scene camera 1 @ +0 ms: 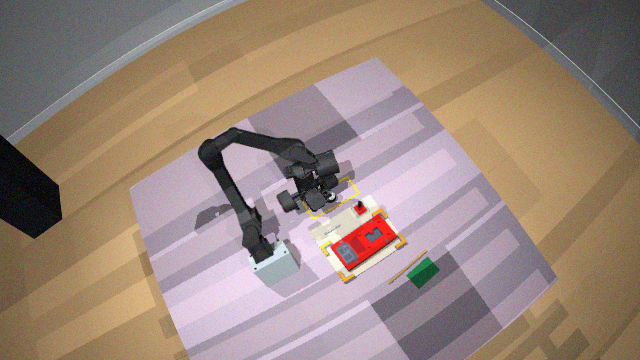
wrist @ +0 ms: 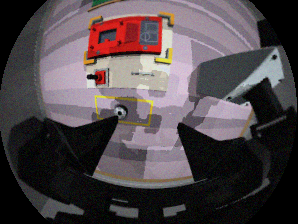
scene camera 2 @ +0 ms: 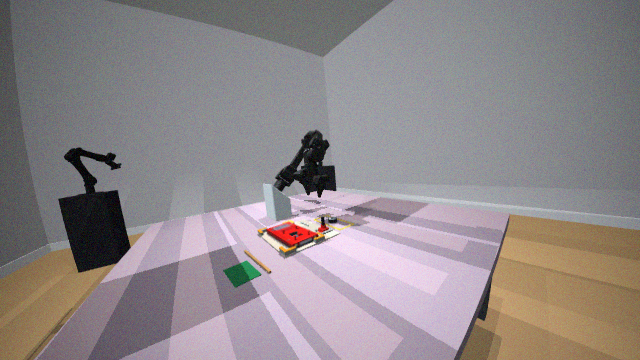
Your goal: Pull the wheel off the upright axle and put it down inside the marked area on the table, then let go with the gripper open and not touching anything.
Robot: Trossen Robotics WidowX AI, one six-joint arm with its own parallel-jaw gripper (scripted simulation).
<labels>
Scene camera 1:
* my gripper: 311, 201
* red fixture plate: 365, 241
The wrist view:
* my gripper: 148, 122
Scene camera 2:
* red fixture plate: 288, 234
</labels>
